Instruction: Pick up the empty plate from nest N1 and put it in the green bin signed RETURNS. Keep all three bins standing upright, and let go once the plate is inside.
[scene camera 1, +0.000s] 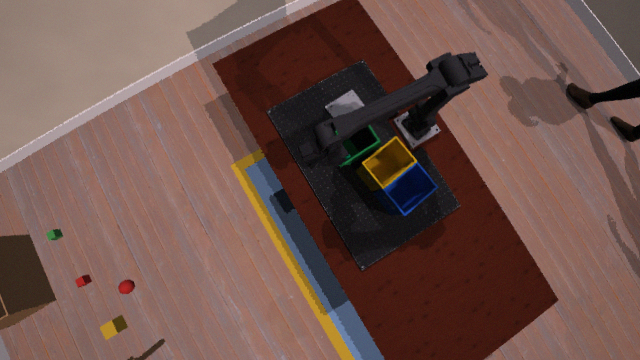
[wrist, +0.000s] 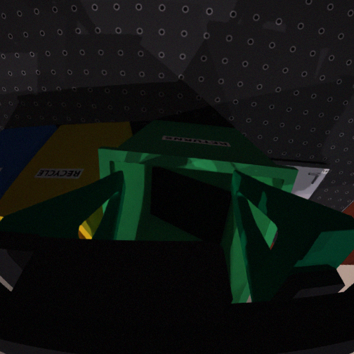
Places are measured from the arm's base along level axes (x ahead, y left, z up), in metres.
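Where they show: arm's base, origin of its link: (scene camera 1: 415, 126).
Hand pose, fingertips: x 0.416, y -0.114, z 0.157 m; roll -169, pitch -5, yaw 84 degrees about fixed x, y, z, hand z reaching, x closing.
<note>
Things, the pixels of their top centre, and the offset from my fingertips. "pt": a spot on its surface instead. Level surfaces: height alone.
- green bin, a spot on its surface: (scene camera 1: 372, 145) pt dy +0.068, dx -0.113, dz +0.052 m
- pale grey slab, centre of its top: (scene camera 1: 346, 107) dy -0.163, dx -0.218, dz -0.157 m
- yellow bin, centre of its top: (scene camera 1: 389, 161) dy +0.158, dx -0.137, dz +0.011 m
- blue bin, centre of its top: (scene camera 1: 411, 188) dy +0.288, dx -0.133, dz +0.011 m
- black perforated board, height of its surface: dz -0.169 m
A black rectangular plate (wrist: 187, 200) lies inside the green bin, tilted in the wrist view. The green bin (scene camera 1: 372, 145) (wrist: 132, 200) stands upright, its RETURNS sign on the outer wall. My gripper (wrist: 177, 178) is open, with green fingers spread and nothing between them. In the wrist view its fingertips appear over the bin's opening; the distance to the rim is unclear. In the scene view the arm covers part of the bin, and the fingers are hard to make out. A pale grey slab (scene camera 1: 346, 103) (wrist: 309, 181) lies beside the bin; no nest label is readable.
The yellow bin (scene camera 1: 390, 162) (wrist: 75, 150), signed RECYCLE, stands upright beside the green one. The blue bin (scene camera 1: 411, 189) (wrist: 22, 145) stands upright beyond it. All stand on the black perforated board (scene camera 1: 360, 245) (wrist: 150, 55). The arm's base plate (scene camera 1: 416, 141) is close by.
</note>
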